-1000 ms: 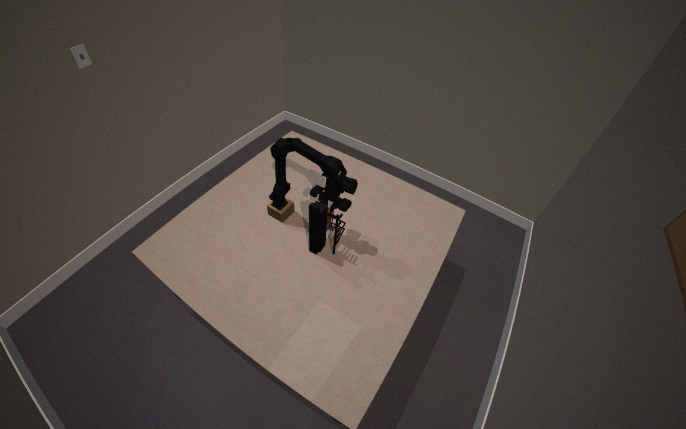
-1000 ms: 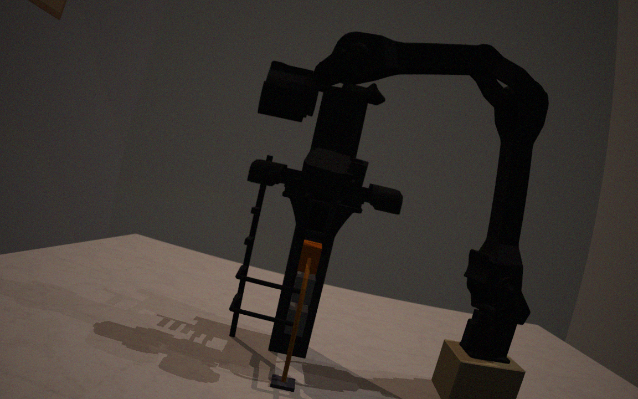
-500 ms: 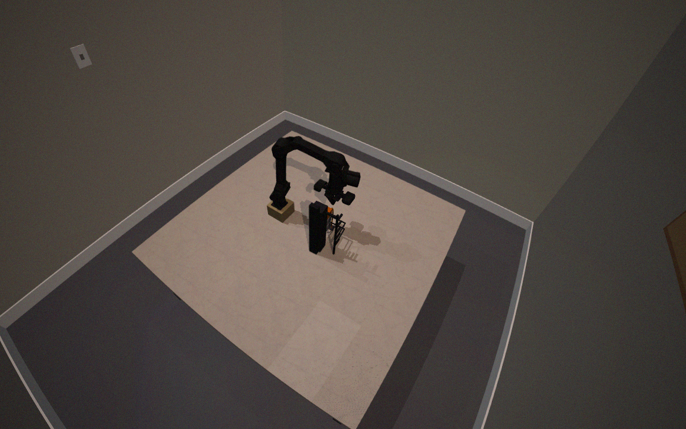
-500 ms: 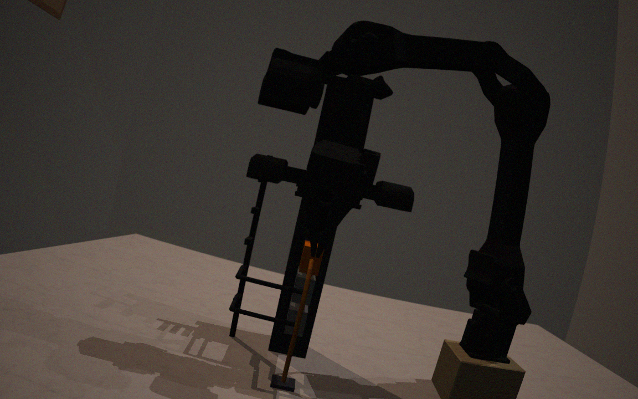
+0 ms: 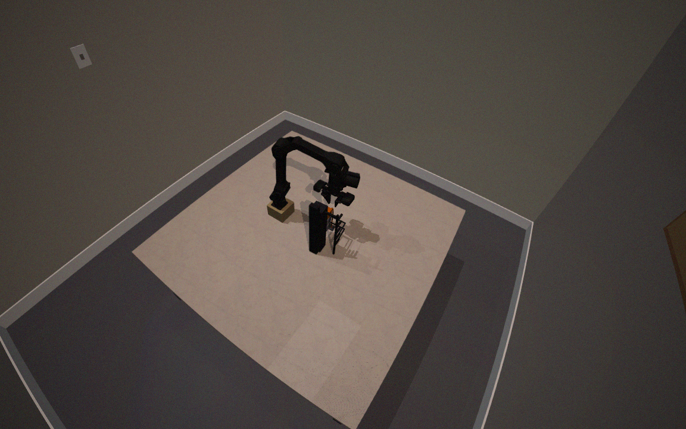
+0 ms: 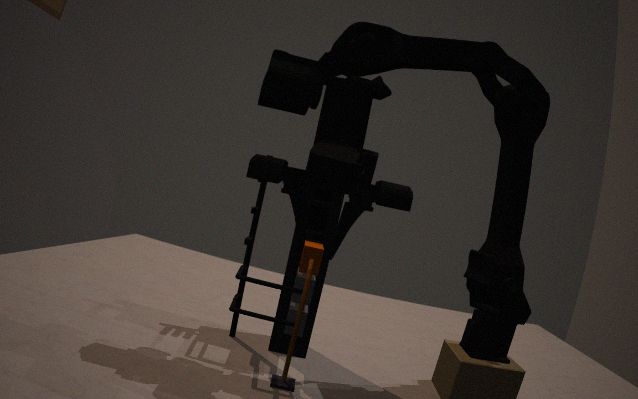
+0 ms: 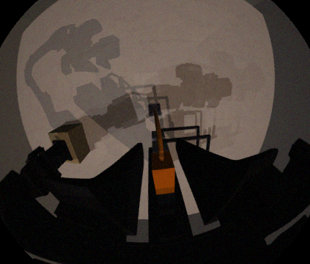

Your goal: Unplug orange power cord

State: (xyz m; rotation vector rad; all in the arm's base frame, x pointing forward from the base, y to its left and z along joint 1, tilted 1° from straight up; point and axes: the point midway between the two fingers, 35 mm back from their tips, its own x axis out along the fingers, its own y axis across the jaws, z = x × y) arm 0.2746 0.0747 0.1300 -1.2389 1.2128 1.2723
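The orange plug lies 1 cm ahead of my gripper tip and 7 cm to the right of it. From my gripper tip the other things lie so: dark block (17 cm below).
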